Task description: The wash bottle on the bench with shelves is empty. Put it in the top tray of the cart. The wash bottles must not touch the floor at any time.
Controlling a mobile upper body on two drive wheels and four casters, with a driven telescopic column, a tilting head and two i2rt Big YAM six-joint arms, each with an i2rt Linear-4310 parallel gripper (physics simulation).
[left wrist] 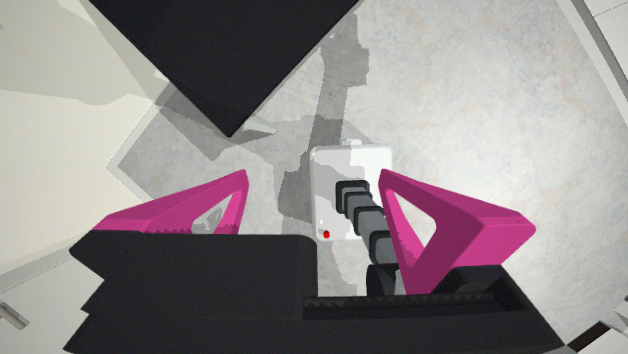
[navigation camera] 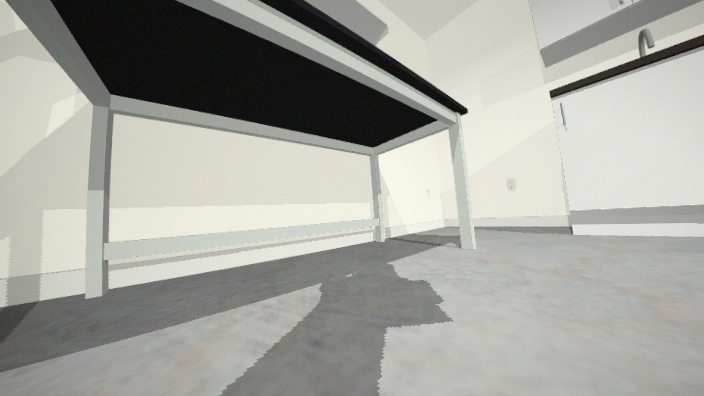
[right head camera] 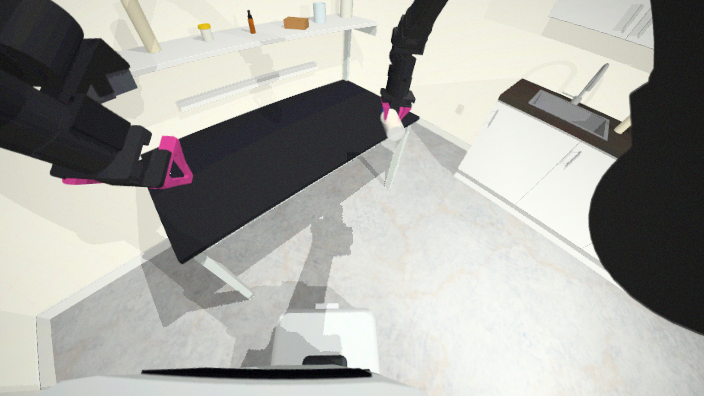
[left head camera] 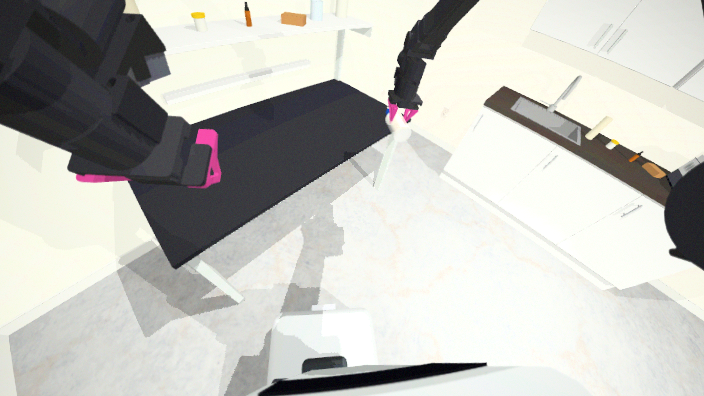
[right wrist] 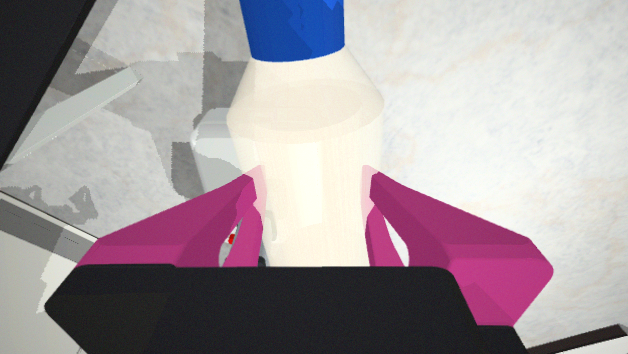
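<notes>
A translucent cream wash bottle with a blue cap is held in my right gripper, which is shut on its body. In the head views it hangs in the air by the far right corner of the bench with shelves. The bottle's blue cap is at the top of the right wrist view. My left gripper is open and empty, with its fingers wide apart, and shows over the bench's left end in the head views. The cart does not show in these views.
The shelf bears a yellow-lidded jar, an orange bottle and a brown block. A counter with a sink stands at the right. Bench legs reach the floor.
</notes>
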